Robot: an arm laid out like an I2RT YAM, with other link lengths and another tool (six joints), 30 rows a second.
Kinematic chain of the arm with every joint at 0, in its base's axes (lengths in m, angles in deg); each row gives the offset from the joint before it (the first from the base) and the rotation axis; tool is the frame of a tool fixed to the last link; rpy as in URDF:
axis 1: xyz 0 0 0.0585 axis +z
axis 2: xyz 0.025 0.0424 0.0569 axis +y
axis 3: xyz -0.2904 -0.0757 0 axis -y
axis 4: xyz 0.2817 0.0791 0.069 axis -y
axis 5: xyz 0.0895 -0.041 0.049 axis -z
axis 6: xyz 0.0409 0 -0.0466 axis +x
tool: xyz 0.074 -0.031 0.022 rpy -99.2 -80.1 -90
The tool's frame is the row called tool.
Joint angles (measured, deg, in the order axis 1, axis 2, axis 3, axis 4, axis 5, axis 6), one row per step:
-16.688, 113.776, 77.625, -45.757, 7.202, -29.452
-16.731, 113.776, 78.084, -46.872, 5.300, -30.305
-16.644, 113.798, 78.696, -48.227, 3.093, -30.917
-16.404, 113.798, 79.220, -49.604, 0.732, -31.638
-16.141, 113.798, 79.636, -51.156, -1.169, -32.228
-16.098, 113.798, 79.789, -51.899, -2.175, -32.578
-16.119, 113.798, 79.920, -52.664, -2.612, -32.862
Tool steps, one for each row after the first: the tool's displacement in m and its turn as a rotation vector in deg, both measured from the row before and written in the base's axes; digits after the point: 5 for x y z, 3 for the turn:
0.00015, 0.00401, 0.00047, 1.911, 0.208, 1.054
0.00050, 0.00555, 0.00099, 2.259, 0.168, 0.964
0.00043, 0.00731, 0.00083, 2.424, 0.195, 1.213
-0.00110, 0.00692, 0.00041, 2.083, 0.573, 1.024
-0.00091, 0.00296, 0.00000, 1.099, 0.286, 0.469
-0.00161, 0.00139, 0.00000, 0.574, 0.482, 0.291

